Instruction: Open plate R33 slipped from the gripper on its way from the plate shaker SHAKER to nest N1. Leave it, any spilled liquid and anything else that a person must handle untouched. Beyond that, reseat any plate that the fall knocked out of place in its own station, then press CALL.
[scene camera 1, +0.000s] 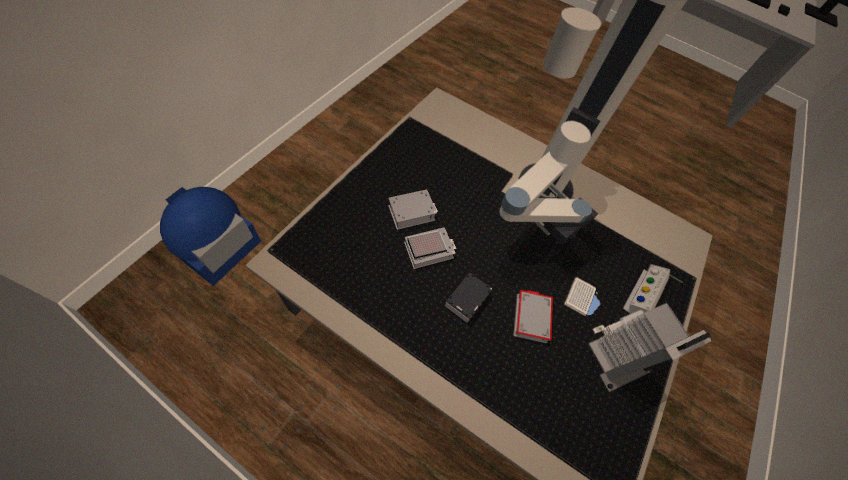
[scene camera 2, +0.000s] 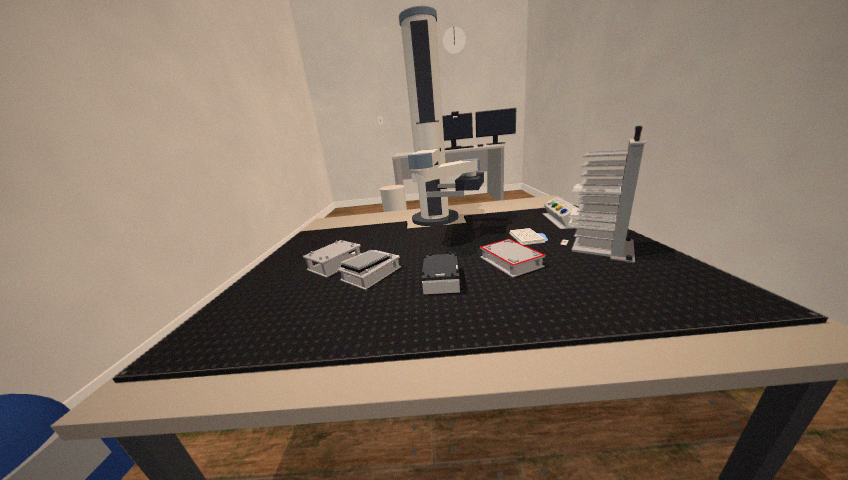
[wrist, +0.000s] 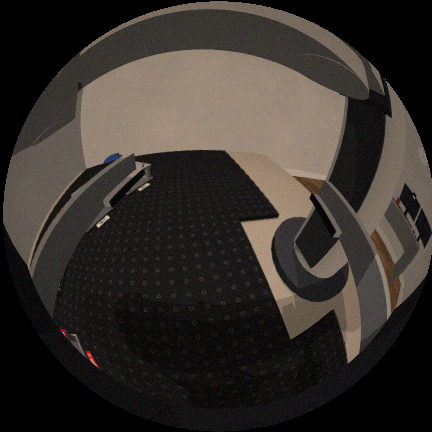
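Seen in the pictures: gripper, fingertip midpoint: (scene camera 2: 432, 190) (wrist: 230, 168); arm's base at its link origin: (scene camera 2: 435, 218) (wrist: 313, 255).
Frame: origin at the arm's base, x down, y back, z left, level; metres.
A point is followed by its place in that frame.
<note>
My gripper (scene camera 1: 548, 209) (scene camera 2: 445, 190) @[x -0.203, y -0.255, z -0.007 m] (wrist: 230, 168) @[x -0.203, y -0.255, z -0.007 m] is open and empty, above the mat close to the arm's column. A white plate (scene camera 1: 580, 295) @[x -0.025, y -0.419, z 0.332 m] (scene camera 2: 526, 235) @[x -0.027, y -0.427, z 0.332 m], apparently R33, lies on the mat beside blue liquid (scene camera 1: 593, 305) (scene camera 2: 542, 237). A plate with a dark skirt (scene camera 1: 429, 244) @[x -0.068, y -0.604, z -0.240 m] (scene camera 2: 367, 259) @[x -0.073, y -0.615, z -0.240 m] sits on nest N2 (scene camera 1: 437, 259) @[x -0.018, y -0.613, z -0.190 m] (scene camera 2: 371, 276) @[x -0.018, y -0.626, z -0.235 m] and looks tilted in scene camera 2. Nest N1 (scene camera 1: 412, 206) @[x -0.069, y -0.501, z -0.389 m] (scene camera 2: 334, 252) @[x -0.069, y -0.520, z -0.376 m] bears no plate. The dark-topped SHAKER (scene camera 1: 470, 295) @[x -0.068, y -0.688, z -0.011 m] (scene camera 2: 440, 266) @[x -0.068, y -0.698, z -0.015 m] bears no plate. The button box (scene camera 1: 636, 303) @[x -0.071, y -0.351, z 0.513 m] (scene camera 2: 559, 212) @[x -0.072, y -0.325, z 0.507 m] has coloured buttons; the CALL label is unreadable.
A red-edged station (scene camera 1: 534, 315) @[x -0.052, y -0.611, z 0.214 m] (scene camera 2: 512, 252) @[x -0.053, y -0.619, z 0.216 m] stands between the shaker and the fallen plate. A tall shelf rack (scene camera 1: 669, 324) @[x -0.316, y -0.538, z 0.523 m] (scene camera 2: 631, 202) @[x -0.187, y -0.648, z 0.538 m] stands at the right, near the button box. A small white piece (scene camera 1: 598, 328) @[x -0.015, y -0.495, z 0.441 m] (scene camera 2: 564, 242) @[x -0.015, y -0.498, z 0.442 m] is near the rack. The arm's column (scene camera 2: 420, 71) @[x -0.674, y -0.077, z -0.011 m] rises behind the mat.
</note>
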